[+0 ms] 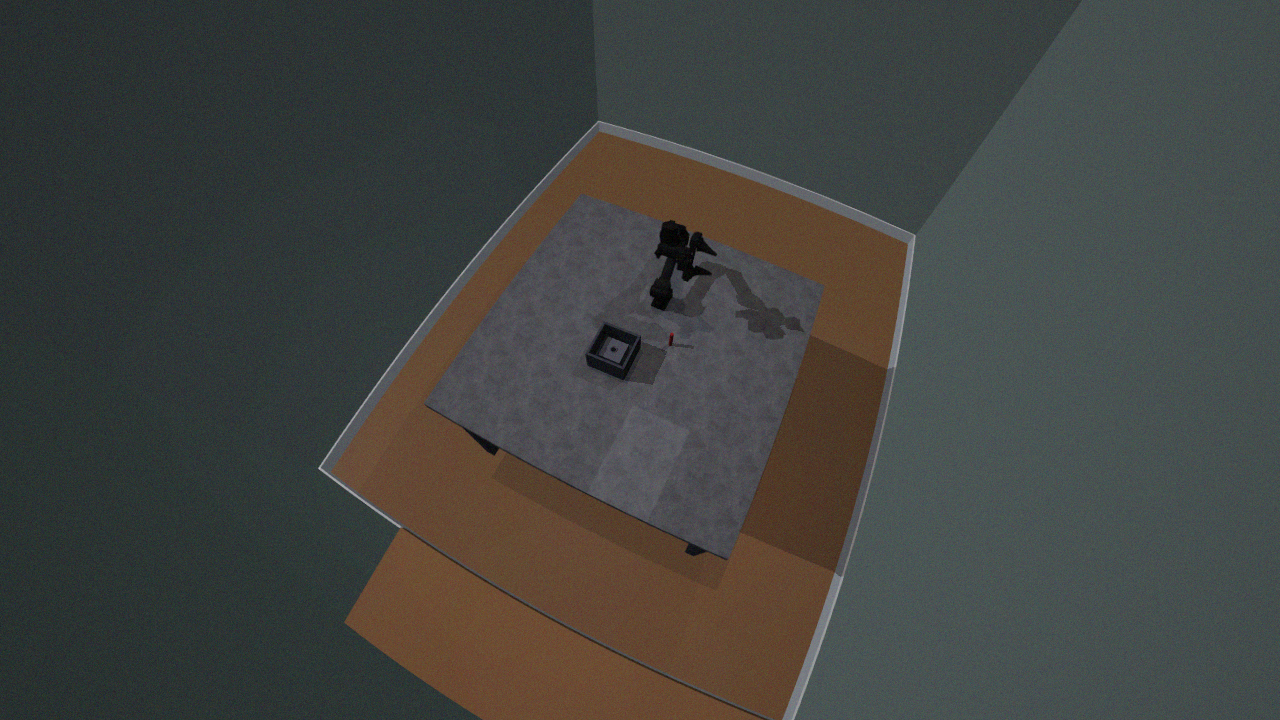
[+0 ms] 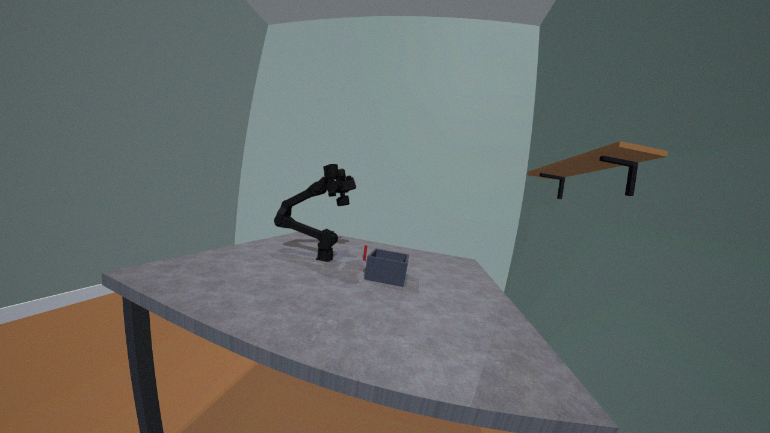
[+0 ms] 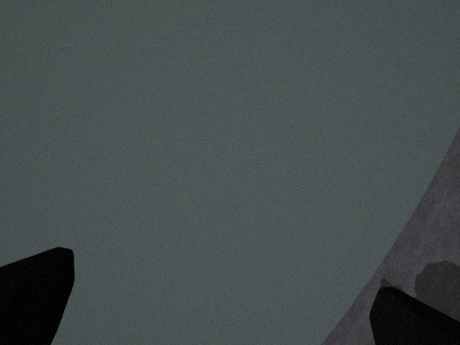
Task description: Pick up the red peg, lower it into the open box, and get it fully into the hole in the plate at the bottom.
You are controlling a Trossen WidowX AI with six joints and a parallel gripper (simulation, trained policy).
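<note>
The red peg is 17 cm ahead of my gripper tip, 7 cm to the right of it and 32 cm below it. Round my gripper tip: light plate 32 cm ahead, 25 cm to the right, 31 cm below; dark box 32 cm ahead, 25 cm to the right, 33 cm below.
</note>
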